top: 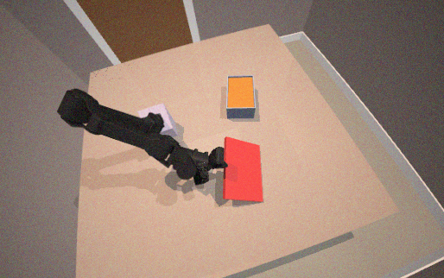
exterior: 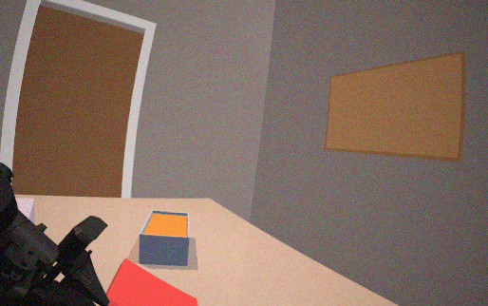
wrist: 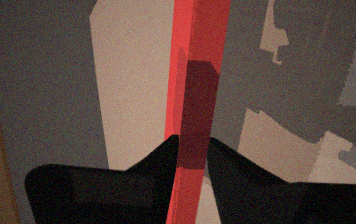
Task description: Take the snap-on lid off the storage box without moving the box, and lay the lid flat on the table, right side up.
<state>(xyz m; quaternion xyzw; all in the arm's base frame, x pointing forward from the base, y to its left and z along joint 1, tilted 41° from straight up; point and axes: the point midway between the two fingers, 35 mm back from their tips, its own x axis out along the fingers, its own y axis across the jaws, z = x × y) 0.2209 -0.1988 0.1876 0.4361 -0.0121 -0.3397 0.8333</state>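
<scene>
Right now my gripper tip is 7 cm short of the red lid, 4 cm above it and 2 cm to the left of it. Also, from my gripper tip: box 35 cm to the left, 17 cm ahead, 5 cm below.
</scene>
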